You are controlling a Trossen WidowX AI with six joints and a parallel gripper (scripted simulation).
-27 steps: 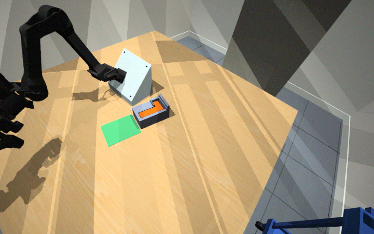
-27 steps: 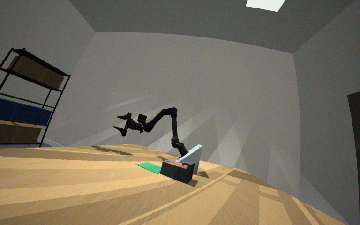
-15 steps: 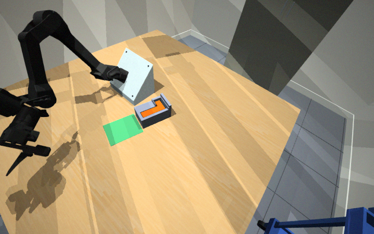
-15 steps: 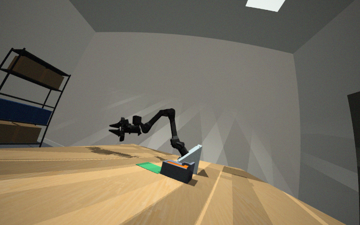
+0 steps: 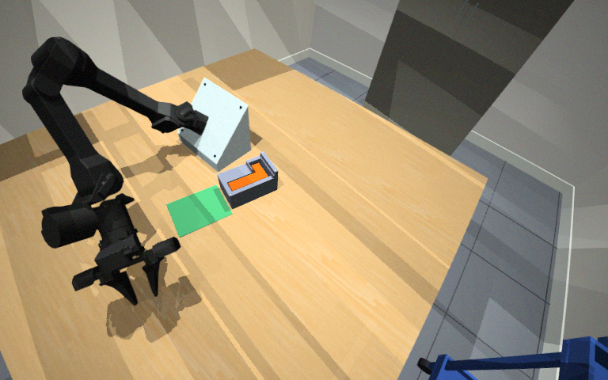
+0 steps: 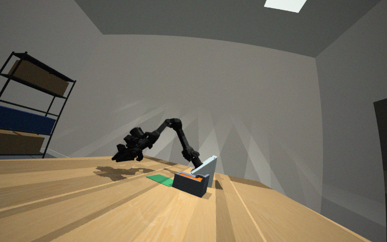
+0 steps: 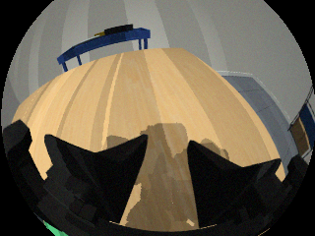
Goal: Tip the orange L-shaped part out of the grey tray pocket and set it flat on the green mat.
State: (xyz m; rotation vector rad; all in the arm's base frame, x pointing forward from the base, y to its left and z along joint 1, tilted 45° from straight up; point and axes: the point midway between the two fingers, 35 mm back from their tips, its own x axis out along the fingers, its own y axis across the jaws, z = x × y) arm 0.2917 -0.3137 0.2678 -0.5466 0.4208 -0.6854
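My gripper tip is 390 mm to the right of the orange L-shaped part, 60 mm past it and 10 mm above it. Also, from my gripper tip: green mat (230 mm to the left, 120 mm behind, 70 mm below).
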